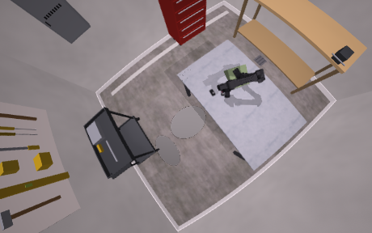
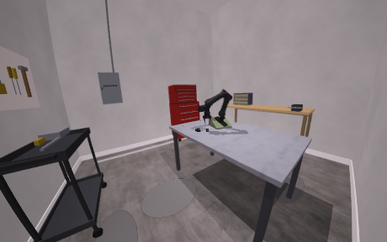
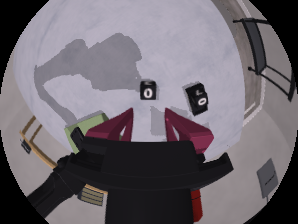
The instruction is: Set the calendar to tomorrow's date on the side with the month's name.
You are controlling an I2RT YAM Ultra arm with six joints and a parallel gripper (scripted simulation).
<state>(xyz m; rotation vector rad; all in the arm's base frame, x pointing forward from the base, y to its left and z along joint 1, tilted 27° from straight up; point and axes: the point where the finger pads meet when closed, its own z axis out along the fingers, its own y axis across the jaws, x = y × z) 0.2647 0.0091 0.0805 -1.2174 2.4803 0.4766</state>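
My gripper is now 8 cm above the black calendar cube.
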